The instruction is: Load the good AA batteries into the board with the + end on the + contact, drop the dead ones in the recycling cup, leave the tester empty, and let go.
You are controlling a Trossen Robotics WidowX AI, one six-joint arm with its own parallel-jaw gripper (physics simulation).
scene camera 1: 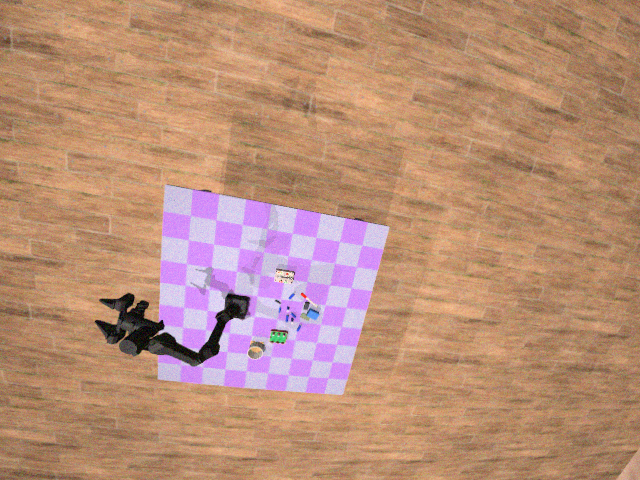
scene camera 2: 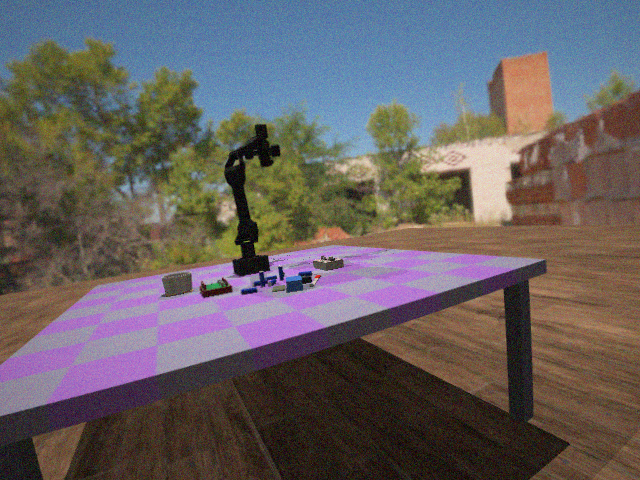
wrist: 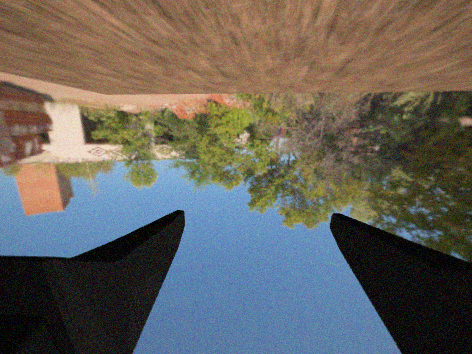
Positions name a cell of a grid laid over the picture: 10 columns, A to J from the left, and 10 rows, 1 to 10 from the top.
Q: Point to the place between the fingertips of the gripper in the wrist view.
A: At F7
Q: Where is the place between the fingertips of the gripper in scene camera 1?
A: At B7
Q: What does the gripper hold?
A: Nothing.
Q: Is the gripper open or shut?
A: Open.
